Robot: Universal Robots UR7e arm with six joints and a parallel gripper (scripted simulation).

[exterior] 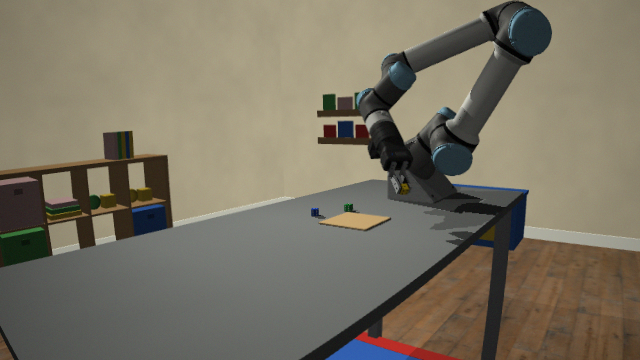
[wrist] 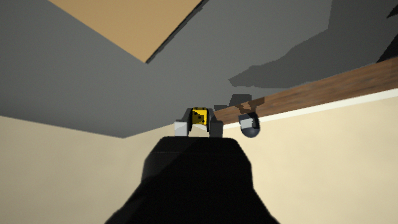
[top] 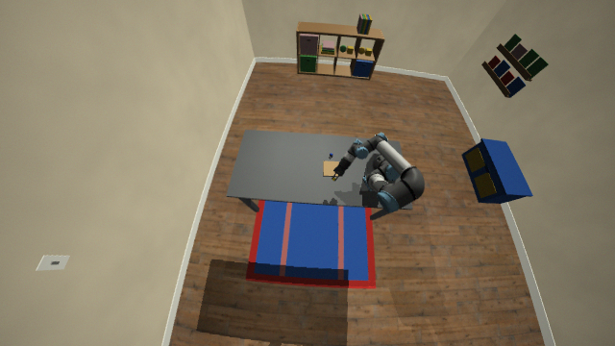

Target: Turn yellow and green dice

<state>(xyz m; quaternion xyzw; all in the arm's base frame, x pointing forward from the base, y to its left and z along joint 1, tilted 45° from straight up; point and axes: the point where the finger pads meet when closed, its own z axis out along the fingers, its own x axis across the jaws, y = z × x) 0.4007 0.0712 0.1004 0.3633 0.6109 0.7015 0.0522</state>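
My gripper is now 13 cm to the left of the tan mat and 10 cm above it. Also, from my hand: yellow die: 1 cm to the left, 1 cm below, 1 cm ahead; blue die: 27 cm to the right, 10 cm below, 1 cm behind; green die: 21 cm to the right, 11 cm behind, 10 cm below.
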